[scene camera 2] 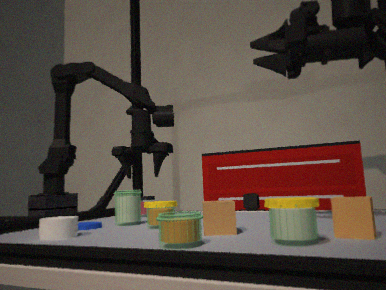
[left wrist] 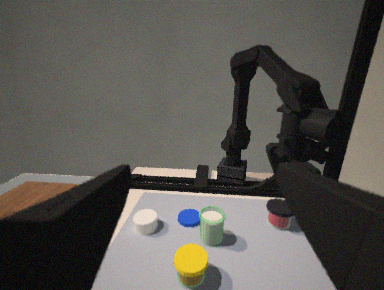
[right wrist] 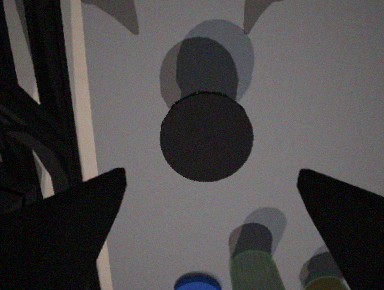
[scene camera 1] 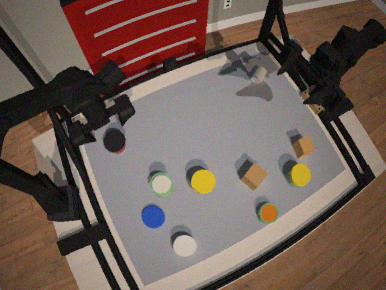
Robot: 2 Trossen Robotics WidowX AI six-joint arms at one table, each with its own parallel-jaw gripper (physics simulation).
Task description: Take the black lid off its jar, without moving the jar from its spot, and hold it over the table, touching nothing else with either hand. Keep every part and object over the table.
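Places are measured from the left arm's base along level axes (x back, y right, z up), in metres.
Where they show: left gripper, between the fingertips: [scene camera 2: 251,53] [left wrist: 204,171] [scene camera 1: 290,87]; right gripper, between the fingertips: [scene camera 2: 142,177] [right wrist: 211,176] [scene camera 1: 108,132]; right arm's base, origin of its link: [scene camera 2: 53,194] [left wrist: 232,163] [scene camera 1: 58,202].
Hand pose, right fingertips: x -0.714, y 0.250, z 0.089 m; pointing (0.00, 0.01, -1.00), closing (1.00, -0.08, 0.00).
Observation:
After its pixels a point has its place.
The black lid [scene camera 1: 114,140] {z 0.033, x -0.713, y 0.247 m} [left wrist: 280,206] {z 0.033, x -0.712, y 0.248 m} [right wrist: 206,136] {z 0.033, x -0.714, y 0.253 m} sits on top of its jar, whose red body [scene camera 1: 121,149] {z 0.006, x -0.709, y 0.221 m} [left wrist: 279,219] {z 0.010, x -0.686, y 0.236 m} shows below the rim. The jar stands upright at the left of the table in scene camera 1; in scene camera 2 it is mostly hidden behind other jars. My right gripper [scene camera 1: 109,129] {z 0.089, x -0.714, y 0.250 m} [scene camera 2: 143,175] {z 0.089, x -0.714, y 0.250 m} [right wrist: 211,176] {z 0.089, x -0.714, y 0.250 m} is open and empty, pointing down above the table near the lid. In its wrist view the lid lies a little above the line between the fingertips. My left gripper [scene camera 1: 293,87] {z 0.324, x -0.350, y 0.000 m} [scene camera 2: 253,53] {z 0.324, x -0.350, y 0.000 m} [left wrist: 204,171] {z 0.324, x -0.350, y 0.000 m} is open and empty, high up at the right.
A tall green jar [scene camera 1: 161,184] {z 0.038, x -0.663, y 0.051 m} and a yellow-lidded jar [scene camera 1: 203,181] {z 0.027, x -0.560, y -0.005 m} stand near the black-lidded jar. A blue lid [scene camera 1: 153,216] {z -0.016, x -0.736, y -0.005 m}, white cylinder [scene camera 1: 184,245] {z 0.008, x -0.710, y -0.128 m}, orange-filled jar [scene camera 1: 268,213] {z 0.009, x -0.458, y -0.198 m}, two wooden blocks [scene camera 1: 254,176] {z 0.027, x -0.431, y -0.081 m} [scene camera 1: 303,146] {z 0.029, x -0.231, y -0.107 m} and another yellow-lidded jar [scene camera 1: 300,175] {z 0.033, x -0.308, y -0.171 m} are farther off.

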